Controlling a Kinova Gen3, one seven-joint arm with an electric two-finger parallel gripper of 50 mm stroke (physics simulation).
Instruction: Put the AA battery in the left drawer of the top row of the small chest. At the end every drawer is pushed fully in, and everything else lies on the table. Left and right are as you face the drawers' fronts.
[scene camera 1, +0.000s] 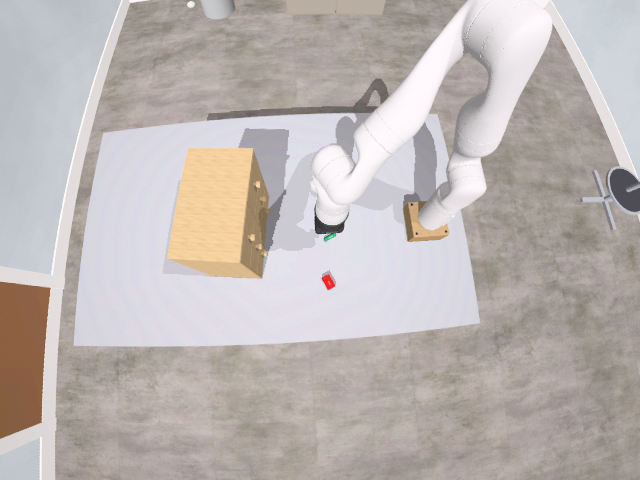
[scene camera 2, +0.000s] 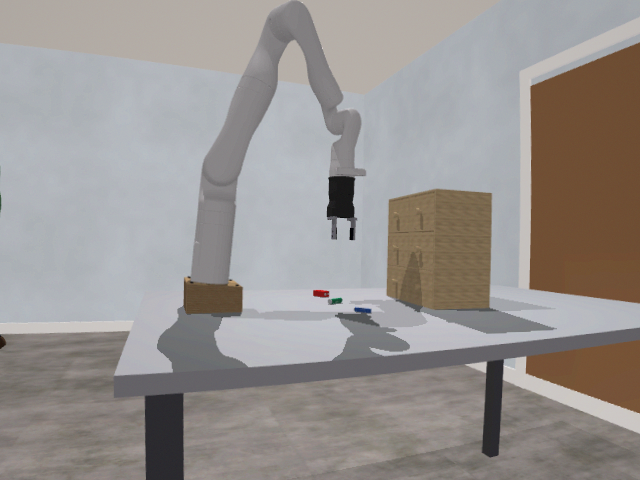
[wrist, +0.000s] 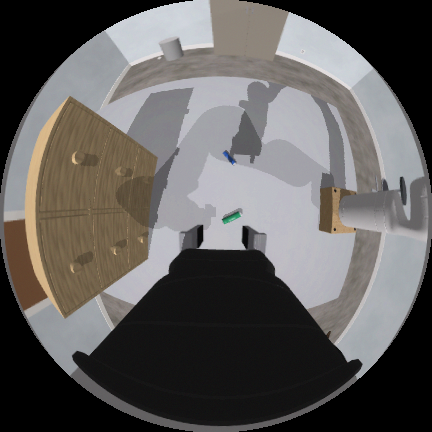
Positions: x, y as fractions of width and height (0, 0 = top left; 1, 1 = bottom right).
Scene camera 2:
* my gripper: 0.54, 0.50
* small wooden chest: 0.72, 0.56
